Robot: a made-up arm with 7 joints.
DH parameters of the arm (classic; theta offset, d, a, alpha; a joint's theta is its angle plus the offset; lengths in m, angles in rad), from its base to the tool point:
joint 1: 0 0.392 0 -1.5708
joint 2: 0 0 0 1.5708
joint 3: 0 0.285 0.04 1.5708
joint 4: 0 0 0.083 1.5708
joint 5: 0 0.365 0 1.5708
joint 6: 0 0 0.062 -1.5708
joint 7: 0 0.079 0 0
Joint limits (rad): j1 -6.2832..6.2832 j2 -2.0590..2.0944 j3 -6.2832..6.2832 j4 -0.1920..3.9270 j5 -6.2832..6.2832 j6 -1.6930..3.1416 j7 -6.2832..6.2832
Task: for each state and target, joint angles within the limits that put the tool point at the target. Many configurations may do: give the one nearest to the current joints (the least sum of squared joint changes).
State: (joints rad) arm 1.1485 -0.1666 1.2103 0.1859 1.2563 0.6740 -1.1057
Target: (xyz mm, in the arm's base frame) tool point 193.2 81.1 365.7
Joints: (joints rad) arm 0.2606 -0.8349 0.6295 -0.0433 1.3552 0.1604 -1.1057
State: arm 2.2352 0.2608 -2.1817 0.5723 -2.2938 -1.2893 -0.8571
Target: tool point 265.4 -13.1 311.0
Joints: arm 2.1818 -0.3847 -2.5532 0.6086 -2.3097 -0.8030 -0.8571
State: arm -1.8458 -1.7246 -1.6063 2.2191 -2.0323 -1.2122 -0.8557
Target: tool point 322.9 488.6 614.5
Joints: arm -2.4441 -1.4012 -1.3786 2.5428 -1.9181 -1.1992 -0.8557
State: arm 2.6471 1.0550 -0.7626 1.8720 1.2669 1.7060 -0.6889
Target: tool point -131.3 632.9 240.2
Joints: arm 2.2154 1.2788 -0.8933 1.9808 1.3154 1.4974 -0.6889
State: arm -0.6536 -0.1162 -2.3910 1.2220 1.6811 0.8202 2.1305
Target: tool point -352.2 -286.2 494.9
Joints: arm -0.3749 0.1362 -2.1582 0.9184 1.6548 0.9033 2.1305
